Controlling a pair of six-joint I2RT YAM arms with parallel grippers.
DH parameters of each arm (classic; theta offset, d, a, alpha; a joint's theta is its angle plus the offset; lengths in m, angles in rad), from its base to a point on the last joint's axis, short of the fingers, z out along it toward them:
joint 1: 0 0.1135 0.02 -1.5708
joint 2: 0 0 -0.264 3.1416
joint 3: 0.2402 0 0.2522 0
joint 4: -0.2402 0 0.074 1.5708
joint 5: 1.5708 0 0 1.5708
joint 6: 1.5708 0.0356 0 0
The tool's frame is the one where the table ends.
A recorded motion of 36 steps. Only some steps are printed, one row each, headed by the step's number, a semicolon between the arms.
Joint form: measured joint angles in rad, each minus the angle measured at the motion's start. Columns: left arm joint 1, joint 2, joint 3, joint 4, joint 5, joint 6; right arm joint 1, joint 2, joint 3, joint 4, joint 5, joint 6.
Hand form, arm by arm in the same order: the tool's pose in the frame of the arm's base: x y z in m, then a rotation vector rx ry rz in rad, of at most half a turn. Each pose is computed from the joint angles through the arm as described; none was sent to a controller.
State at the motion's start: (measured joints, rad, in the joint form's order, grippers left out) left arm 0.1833 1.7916 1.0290 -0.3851 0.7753 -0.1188; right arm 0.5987 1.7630 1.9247 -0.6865 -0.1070 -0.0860
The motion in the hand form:
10: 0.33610 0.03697 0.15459 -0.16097 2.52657 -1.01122; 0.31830 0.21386 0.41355 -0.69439 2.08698 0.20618
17: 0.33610 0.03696 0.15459 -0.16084 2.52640 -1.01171; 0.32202 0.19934 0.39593 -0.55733 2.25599 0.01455
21: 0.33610 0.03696 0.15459 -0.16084 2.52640 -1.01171; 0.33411 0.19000 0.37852 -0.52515 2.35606 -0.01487
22: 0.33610 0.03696 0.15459 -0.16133 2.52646 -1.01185; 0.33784 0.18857 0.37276 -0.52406 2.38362 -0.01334
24: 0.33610 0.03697 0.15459 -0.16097 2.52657 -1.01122; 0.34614 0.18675 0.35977 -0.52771 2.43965 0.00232
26: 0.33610 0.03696 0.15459 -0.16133 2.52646 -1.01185; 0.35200 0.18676 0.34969 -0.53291 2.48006 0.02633
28: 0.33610 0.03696 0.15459 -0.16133 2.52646 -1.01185; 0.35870 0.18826 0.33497 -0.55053 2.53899 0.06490
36: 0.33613 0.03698 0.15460 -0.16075 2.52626 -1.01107; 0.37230 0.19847 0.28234 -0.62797 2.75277 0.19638
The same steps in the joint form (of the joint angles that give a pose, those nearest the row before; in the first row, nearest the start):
10: 0.0000 0.0000 0.0000 0.0000 -0.0004 0.0000; 0.0000 -0.0221 0.0000 -0.1206 0.1835 0.0030
17: 0.0000 0.0000 0.0000 0.0000 0.0000 0.0000; -0.0229 -0.0034 0.0000 -0.2575 0.3380 0.0805
21: 0.0000 0.0000 0.0000 0.0000 0.0000 0.0000; -0.0614 0.0332 0.0000 -0.3132 0.3269 0.1041
22: 0.0000 0.0000 0.0000 0.0000 0.0000 -0.0004; -0.0706 0.0465 0.0000 -0.3250 0.3155 0.1080
24: 0.0000 0.0000 0.0000 0.0000 -0.0004 0.0000; -0.0881 0.0778 0.0000 -0.3437 0.2827 0.1137
26: 0.0000 0.0000 0.0000 0.0000 0.0000 -0.0004; -0.0980 0.1026 0.0000 -0.3536 0.2514 0.1194
28: 0.0000 0.0000 0.0000 0.0000 0.0000 -0.0004; -0.1068 0.1381 0.0000 -0.3708 0.2045 0.1240
36: 0.0000 0.0000 0.0000 0.0004 -0.0004 0.0000; -0.1133 0.2624 0.0000 -0.4467 0.0553 0.1316

